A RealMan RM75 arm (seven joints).
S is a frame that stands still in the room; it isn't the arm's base.
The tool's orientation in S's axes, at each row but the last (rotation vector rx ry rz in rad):
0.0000 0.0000 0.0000
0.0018 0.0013 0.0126
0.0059 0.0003 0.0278
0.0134 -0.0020 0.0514
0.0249 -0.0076 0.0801
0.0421 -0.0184 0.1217
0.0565 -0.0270 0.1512
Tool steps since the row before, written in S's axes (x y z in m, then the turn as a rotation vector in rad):
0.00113 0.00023 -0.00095 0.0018 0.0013 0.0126
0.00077 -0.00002 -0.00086 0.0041 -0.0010 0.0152
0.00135 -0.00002 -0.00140 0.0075 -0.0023 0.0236
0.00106 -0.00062 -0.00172 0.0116 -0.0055 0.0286
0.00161 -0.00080 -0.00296 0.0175 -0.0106 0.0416
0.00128 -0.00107 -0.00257 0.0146 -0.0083 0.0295
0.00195 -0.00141 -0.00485 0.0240 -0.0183 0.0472
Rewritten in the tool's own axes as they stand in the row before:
0.00113 0.00023 -0.00095 0.0018 0.0013 0.0126
0.00077 -0.00003 -0.00086 0.0041 -0.0010 0.0152
0.00135 -0.00007 -0.00140 0.0074 -0.0024 0.0236
0.00102 -0.00070 -0.00171 0.0114 -0.0057 0.0287
0.00152 -0.00100 -0.00295 0.0170 -0.0109 0.0417
0.00109 -0.00132 -0.00254 0.0141 -0.0088 0.0296
0.00156 -0.00195 -0.00480 0.0224 -0.0191 0.0476

